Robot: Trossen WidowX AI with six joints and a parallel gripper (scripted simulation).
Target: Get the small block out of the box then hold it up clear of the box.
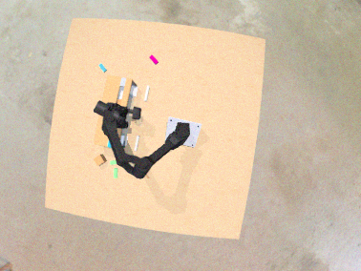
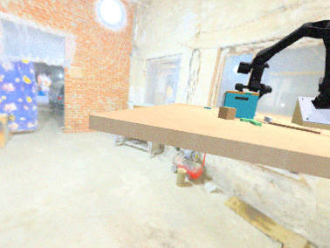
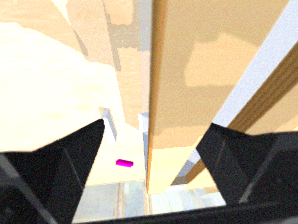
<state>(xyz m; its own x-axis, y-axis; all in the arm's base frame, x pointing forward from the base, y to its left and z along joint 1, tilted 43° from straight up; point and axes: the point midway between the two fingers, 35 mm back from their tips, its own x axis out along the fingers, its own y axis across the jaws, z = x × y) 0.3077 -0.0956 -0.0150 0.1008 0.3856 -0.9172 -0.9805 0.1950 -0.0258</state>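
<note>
The orange-tan block is 5 cm ahead of my gripper tip and 3 cm to the right of it. Round my gripper tip: cyan marker 21 cm ahead, 26 cm to the right, 8 cm below; then magenta marker 11 cm behind, 31 cm to the right, 8 cm below; then thin stick 7 cm behind, 34 cm to the left, 9 cm below.
</note>
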